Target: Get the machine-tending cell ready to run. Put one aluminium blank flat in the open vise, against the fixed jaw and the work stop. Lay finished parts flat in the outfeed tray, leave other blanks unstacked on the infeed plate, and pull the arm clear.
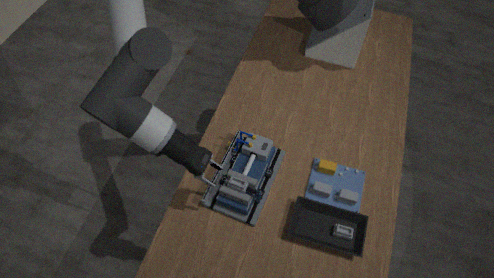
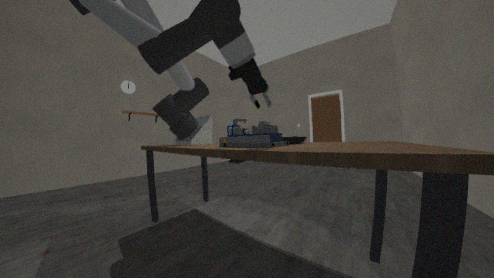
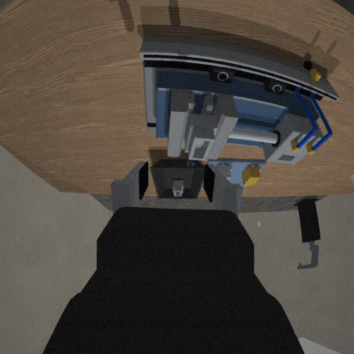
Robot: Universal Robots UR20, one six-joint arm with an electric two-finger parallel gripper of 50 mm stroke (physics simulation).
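Pixels of known places: gripper, between the fingertips: (image 1: pixel 217 177) (image 2: pixel 264 106); arm's base, origin of its link: (image 1: pixel 336 11) (image 2: pixel 188 130).
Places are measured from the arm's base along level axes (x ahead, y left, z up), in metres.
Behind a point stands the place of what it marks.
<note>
My gripper (image 1: pixel 215 175) @(x 0.967, y -0.137, z 0.036 m) (image 2: pixel 264 105) @(x 0.967, y -0.137, z 0.036 m) (image 3: pixel 175 174) is open and empty, above the table-edge side of the vise (image 1: pixel 258 147) @(x 0.781, y -0.077, z -0.042 m) (image 2: pixel 267 127) @(x 0.974, y -0.127, z -0.055 m) (image 3: pixel 178 125). A grey part with a rectangular pocket (image 1: pixel 237 183) @(x 0.932, y -0.089, z -0.038 m) (image 3: pixel 201 148) sits at the vise jaws; how deep it sits is unclear. Another pocketed part (image 1: pixel 343 231) @(x 0.933, y 0.277, z -0.106 m) (image 3: pixel 178 188) lies in the black outfeed tray (image 1: pixel 310 227) @(x 0.951, y 0.175, z -0.126 m) (image 3: pixel 161 181). Two plain grey blanks (image 1: pixel 320 189) @(x 0.825, y 0.165, z -0.095 m) (image 1: pixel 347 196) @(x 0.816, y 0.257, z -0.094 m) lie apart on the blue infeed plate (image 1: pixel 354 177) @(x 0.718, y 0.269, z -0.130 m) (image 3: pixel 239 175). The work stop cannot be made out clearly.
A yellow block (image 1: pixel 327 167) @(x 0.736, y 0.165, z -0.095 m) (image 3: pixel 251 176) and small white pins stand on the infeed plate. Blue hoses (image 1: pixel 245 135) @(x 0.755, y -0.132, z -0.030 m) (image 3: pixel 324 117) rise at one end of the vise. A grey slanted pedestal (image 1: pixel 335 50) @(x 0.189, y 0.052, z -0.060 m) (image 2: pixel 202 132) @(x 0.190, y 0.037, z -0.031 m) stands on the wooden table (image 1: pixel 300 105) @(x 0.476, y -0.009, z -0.139 m) (image 2: pixel 350 150) @(x 1.283, y -0.223, z -0.139 m).
</note>
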